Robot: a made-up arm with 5 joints.
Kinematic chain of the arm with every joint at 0, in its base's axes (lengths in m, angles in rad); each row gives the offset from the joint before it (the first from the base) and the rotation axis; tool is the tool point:
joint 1: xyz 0 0 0.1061 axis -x
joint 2: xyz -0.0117 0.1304 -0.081 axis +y
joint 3: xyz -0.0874 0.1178 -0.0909 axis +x
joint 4: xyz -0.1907 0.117 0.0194 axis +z
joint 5: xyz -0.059 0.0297 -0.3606 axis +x
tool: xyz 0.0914 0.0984 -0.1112
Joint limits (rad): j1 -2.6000..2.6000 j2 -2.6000..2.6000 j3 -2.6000..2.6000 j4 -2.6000..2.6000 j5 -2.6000..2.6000
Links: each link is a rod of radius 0.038 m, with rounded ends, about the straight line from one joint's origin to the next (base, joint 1, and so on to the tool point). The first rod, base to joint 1, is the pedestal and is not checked.
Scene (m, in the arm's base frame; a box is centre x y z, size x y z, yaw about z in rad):
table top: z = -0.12
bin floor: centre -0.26 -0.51 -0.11 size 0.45 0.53 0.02 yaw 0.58
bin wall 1: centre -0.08 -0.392 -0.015 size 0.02 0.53 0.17 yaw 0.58
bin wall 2: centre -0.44 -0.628 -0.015 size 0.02 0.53 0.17 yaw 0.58
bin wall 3: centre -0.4 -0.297 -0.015 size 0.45 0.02 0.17 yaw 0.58
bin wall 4: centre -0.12 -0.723 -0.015 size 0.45 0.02 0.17 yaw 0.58
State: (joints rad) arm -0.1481 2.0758 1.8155 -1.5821 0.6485
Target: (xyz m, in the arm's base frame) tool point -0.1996 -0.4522 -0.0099
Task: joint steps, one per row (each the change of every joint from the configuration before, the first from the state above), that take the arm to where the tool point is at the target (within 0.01 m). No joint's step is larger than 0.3 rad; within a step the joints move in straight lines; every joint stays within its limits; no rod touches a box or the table.
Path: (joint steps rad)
1: -0.2836 0.0433 -0.2168 -0.0855 -0.0122
2: -0.2836 0.0432 -0.2167 -0.0855 -0.0122
3: -0.2836 0.0433 -0.2168 -0.0854 -0.0122
4: -0.2836 0.0432 -0.2168 -0.0855 -0.0122
5: -0.2835 0.0433 -0.2167 -0.0855 -0.0122
6: -0.2836 0.0433 -0.2168 -0.0855 -0.0122
7: -0.2836 0.0432 -0.2168 -0.0854 -0.0122
8: -0.2836 0.0433 -0.2167 -0.0855 -0.0122

